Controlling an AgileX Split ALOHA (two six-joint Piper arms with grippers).
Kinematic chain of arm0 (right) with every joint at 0, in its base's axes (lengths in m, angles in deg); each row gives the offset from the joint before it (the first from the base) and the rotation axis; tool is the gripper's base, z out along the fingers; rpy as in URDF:
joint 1: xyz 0 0 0.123 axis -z
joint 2: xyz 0 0 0 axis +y
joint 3: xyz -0.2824 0 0.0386 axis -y
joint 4: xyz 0.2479 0 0.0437 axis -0.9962 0 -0.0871
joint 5: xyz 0 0 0 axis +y
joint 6: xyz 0.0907 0 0.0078 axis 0.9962 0 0.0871
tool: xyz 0 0 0 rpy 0 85 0
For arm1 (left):
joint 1: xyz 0 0 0.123 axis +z
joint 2: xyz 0 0 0 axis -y
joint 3: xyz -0.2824 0 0.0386 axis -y
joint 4: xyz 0.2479 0 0.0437 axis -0.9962 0 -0.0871
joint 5: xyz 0 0 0 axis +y
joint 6: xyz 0.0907 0 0.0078 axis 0.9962 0 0.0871
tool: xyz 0 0 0 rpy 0 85 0
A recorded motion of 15 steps. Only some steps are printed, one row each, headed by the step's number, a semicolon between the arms.
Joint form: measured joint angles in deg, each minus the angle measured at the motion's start. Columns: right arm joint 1, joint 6, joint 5, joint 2, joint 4, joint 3; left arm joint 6, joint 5, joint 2, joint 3, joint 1, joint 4.
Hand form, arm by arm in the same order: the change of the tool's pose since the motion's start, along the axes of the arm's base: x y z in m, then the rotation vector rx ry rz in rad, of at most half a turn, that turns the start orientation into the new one. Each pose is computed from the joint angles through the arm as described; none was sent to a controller.
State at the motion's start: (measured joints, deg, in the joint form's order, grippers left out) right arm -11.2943 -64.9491 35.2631 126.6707 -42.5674 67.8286; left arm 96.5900 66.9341 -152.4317 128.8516 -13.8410 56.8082
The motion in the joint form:
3: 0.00 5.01 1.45 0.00 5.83 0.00; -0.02 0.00 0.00 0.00 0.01 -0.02
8: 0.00 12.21 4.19 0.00 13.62 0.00; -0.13 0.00 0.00 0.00 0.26 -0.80
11: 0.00 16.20 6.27 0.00 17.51 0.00; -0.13 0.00 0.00 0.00 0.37 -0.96
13: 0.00 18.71 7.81 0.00 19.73 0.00; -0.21 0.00 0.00 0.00 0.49 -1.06
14: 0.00 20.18 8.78 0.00 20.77 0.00; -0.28 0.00 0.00 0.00 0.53 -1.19
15: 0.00 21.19 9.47 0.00 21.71 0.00; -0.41 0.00 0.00 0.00 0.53 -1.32
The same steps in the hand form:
3: -0.0041 -0.0039 -0.0018 -0.0467 0.0440 0.0112; 0.0000 0.0001 0.0000 0.0003 0.0002 0.0003
8: -0.0103 -0.0098 -0.0038 -0.1150 0.1143 0.0180; 0.0007 0.0030 -0.0009 0.0128 -0.0013 0.0015
11: -0.0143 -0.0131 -0.0044 -0.1523 0.1611 0.0165; 0.0011 0.0041 -0.0011 0.0154 -0.0019 0.0025
13: -0.0170 -0.0151 -0.0046 -0.1752 0.1941 0.0128; 0.0015 0.0052 -0.0012 0.0170 -0.0012 0.0049
14: -0.0187 -0.0161 -0.0046 -0.1864 0.2151 0.0072; 0.0016 0.0057 -0.0014 0.0190 -0.0007 0.0056
15: -0.0199 -0.0170 -0.0047 -0.1972 0.2291 0.0062; 0.0015 0.0058 -0.0015 0.0211 0.0005 0.0063

